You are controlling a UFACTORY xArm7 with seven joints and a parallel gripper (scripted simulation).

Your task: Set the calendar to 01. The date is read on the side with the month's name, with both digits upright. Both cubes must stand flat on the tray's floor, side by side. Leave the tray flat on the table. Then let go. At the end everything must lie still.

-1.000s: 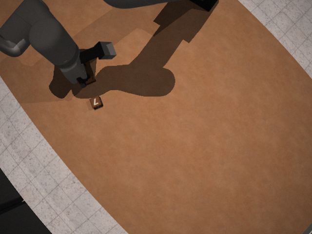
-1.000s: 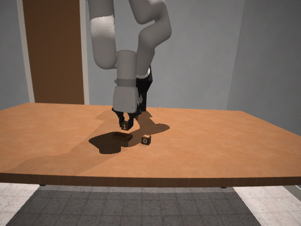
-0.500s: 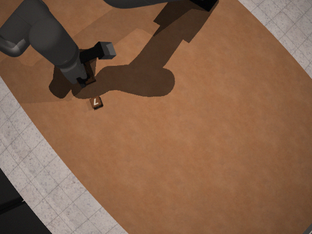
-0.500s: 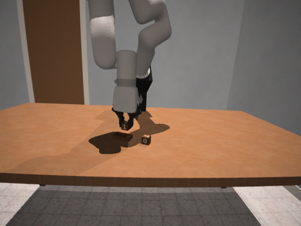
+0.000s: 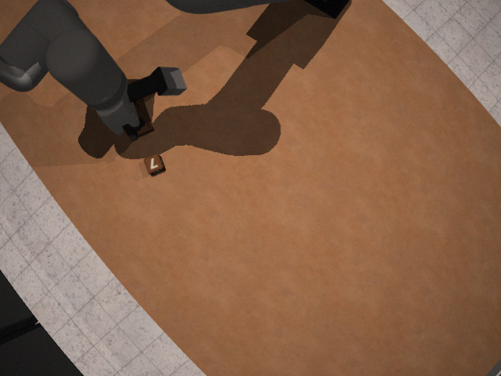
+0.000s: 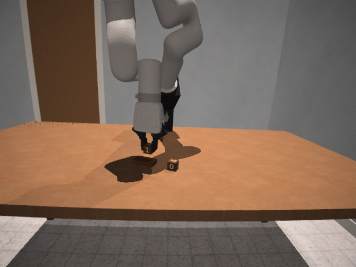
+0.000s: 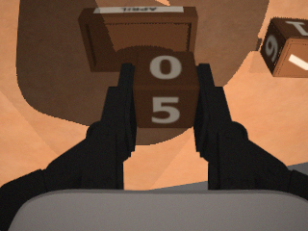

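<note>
My gripper is now 10 mm past the calendar tray, 20 mm to the left of it and 70 mm above it. From my hand the other things lie so: cube (30 mm ahead, 90 mm to the left, 60 mm below).
</note>
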